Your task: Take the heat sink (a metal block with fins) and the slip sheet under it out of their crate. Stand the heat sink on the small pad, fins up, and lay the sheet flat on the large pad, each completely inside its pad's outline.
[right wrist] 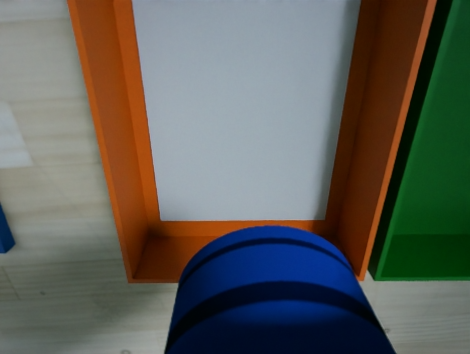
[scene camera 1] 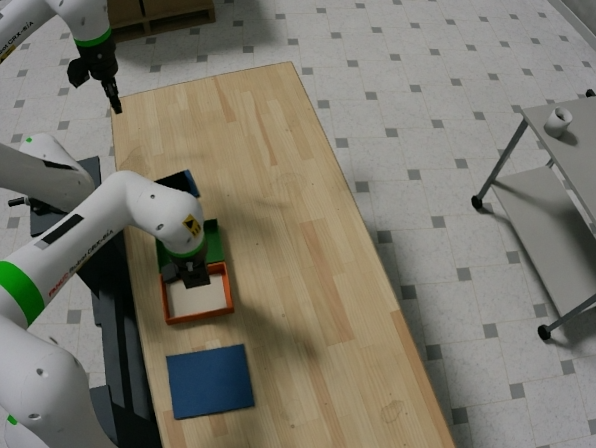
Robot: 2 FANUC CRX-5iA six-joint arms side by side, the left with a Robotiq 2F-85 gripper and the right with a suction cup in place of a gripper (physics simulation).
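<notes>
The black heat sink is on the small blue pad, partly hidden by the right arm; its fins cannot be made out. The pale slip sheet lies flat in the orange crate. The large blue pad is bare in scene camera 1. My left gripper is raised near the table's upper left corner, away from the heat sink; its finger gap cannot be made out. My right suction cup is over the orange crate and holds nothing.
A green crate stands right beside the orange crate, partly under the right arm in scene camera 1. A grey cart with a white cup stands at the right, away from the table. A wooden pallet is on the floor at the top.
</notes>
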